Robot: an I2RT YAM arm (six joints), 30 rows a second.
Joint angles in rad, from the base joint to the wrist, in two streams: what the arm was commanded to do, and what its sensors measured. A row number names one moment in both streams.
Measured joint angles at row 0:
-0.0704 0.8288 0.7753 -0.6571 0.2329 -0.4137
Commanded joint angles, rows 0 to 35:
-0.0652 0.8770 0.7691 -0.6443 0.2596 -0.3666
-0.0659 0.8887 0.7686 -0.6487 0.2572 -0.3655
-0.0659 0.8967 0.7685 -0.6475 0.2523 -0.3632
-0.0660 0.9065 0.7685 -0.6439 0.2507 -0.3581
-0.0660 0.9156 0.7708 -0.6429 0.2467 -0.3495
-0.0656 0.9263 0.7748 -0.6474 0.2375 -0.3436
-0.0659 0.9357 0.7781 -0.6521 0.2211 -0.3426
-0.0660 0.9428 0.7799 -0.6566 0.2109 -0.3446
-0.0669 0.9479 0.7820 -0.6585 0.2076 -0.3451
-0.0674 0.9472 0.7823 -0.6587 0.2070 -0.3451
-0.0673 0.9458 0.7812 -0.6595 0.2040 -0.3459
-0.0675 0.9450 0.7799 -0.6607 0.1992 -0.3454
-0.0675 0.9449 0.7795 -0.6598 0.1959 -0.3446
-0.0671 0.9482 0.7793 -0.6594 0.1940 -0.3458
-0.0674 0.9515 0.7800 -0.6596 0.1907 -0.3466
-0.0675 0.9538 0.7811 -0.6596 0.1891 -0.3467
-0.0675 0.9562 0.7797 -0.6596 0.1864 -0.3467
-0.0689 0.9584 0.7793 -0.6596 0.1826 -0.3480
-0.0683 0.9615 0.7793 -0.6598 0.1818 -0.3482
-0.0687 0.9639 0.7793 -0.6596 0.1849 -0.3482
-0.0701 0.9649 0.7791 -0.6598 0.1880 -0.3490
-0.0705 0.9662 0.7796 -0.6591 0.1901 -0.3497
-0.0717 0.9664 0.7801 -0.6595 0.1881 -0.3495
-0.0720 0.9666 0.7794 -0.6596 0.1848 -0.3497
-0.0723 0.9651 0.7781 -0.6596 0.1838 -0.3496
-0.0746 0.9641 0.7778 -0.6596 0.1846 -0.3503
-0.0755 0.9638 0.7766 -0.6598 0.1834 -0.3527
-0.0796 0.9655 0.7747 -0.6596 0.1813 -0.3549
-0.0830 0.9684 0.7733 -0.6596 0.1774 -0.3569
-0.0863 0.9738 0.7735 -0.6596 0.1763 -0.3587
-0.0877 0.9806 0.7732 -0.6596 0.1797 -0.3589
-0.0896 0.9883 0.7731 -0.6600 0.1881 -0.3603
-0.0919 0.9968 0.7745 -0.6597 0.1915 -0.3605
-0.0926 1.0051 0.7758 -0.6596 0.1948 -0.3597
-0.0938 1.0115 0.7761 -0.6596 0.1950 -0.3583
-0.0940 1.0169 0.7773 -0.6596 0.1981 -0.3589
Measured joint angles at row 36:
-0.0887 0.9970 0.7742 -0.6819 0.2024 -0.3630
